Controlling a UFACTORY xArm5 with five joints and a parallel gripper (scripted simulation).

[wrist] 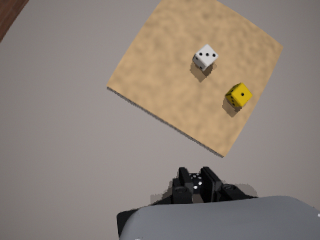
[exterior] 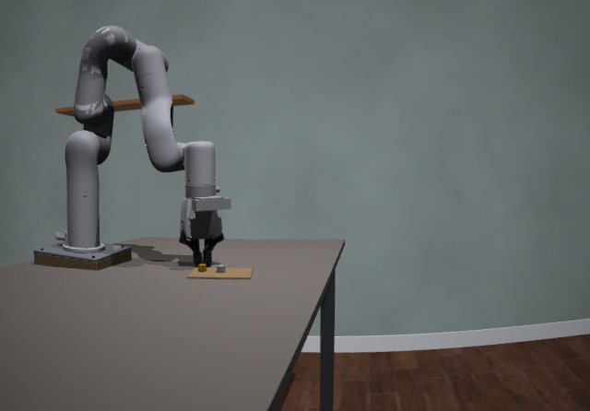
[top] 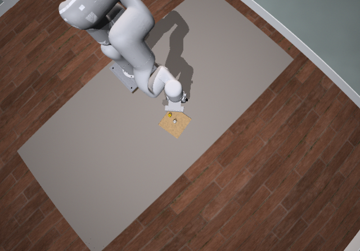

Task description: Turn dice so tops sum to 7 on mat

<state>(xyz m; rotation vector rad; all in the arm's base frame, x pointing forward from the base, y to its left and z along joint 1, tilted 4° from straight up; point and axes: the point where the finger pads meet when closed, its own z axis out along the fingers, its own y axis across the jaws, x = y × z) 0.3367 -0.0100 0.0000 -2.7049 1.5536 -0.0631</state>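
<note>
Right now the white die is 60 mm ahead of my hand, 110 mm to the right of it and 10 mm below it. The rest, counted from my hand: black die: 10 mm below; yellow die: 10 mm ahead, 90 mm to the right, 10 mm below; tan mat: 60 mm ahead, 110 mm to the right, 20 mm below.
</note>
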